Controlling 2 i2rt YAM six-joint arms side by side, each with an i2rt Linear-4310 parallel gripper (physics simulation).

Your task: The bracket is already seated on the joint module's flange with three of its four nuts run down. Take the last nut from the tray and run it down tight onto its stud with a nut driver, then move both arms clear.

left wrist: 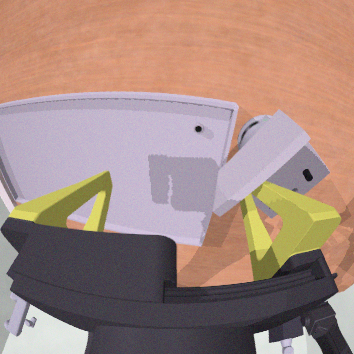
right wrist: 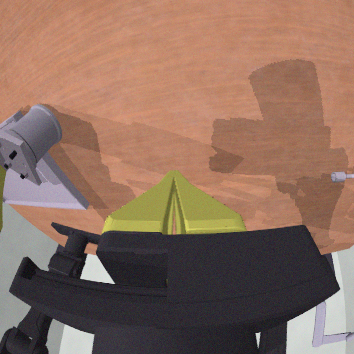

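Pixels of known places: left gripper, fingertip midpoint: (left wrist: 174, 177); right gripper, fingertip midpoint: (right wrist: 173, 177); left arm's base, origin of the base link: (right wrist: 79, 233).
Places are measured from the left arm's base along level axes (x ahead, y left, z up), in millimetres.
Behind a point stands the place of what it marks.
The pale tray (left wrist: 90, 145) {x 309, y 86, z 4 mm} (right wrist: 45, 187) {x 238, y -14, z 4 mm} holds one small dark-holed nut (left wrist: 198, 129) {x 378, y -31, z 9 mm} near its far right corner. Beside it, the grey bracket (left wrist: 265, 160) {x 411, y -58, z 104 mm} (right wrist: 20, 162) {x 390, y -113, z 72 mm} sits slanted on the round joint module (left wrist: 246, 136) {x 398, y -72, z 29 mm} (right wrist: 39, 129) {x 408, y -126, z 34 mm}. Several dark studs or nuts show on the bracket's plate in the right wrist view; which stud is bare I cannot tell. My left gripper (left wrist: 174, 177) {x 364, y -20, z 82 mm} is open and empty, its right finger overlapping the bracket's lower edge in view; contact is unclear. My right gripper (right wrist: 173, 177) {x 406, y -286, z 80 mm} is shut and empty, right of the module. A silver socket tip (right wrist: 339, 176) {x 386, y -496, z 25 mm}, seemingly the nut driver's, lies at the right edge.
The wooden table (left wrist: 165, 45) {x 446, y 30, z 0 mm} (right wrist: 165, 60) {x 466, y -266, z 0 mm} lies under everything, with arm shadows across it. Its near edge curves below both grippers. A yellow finger of the left gripper shows at the right wrist view's left edge, close to the bracket.
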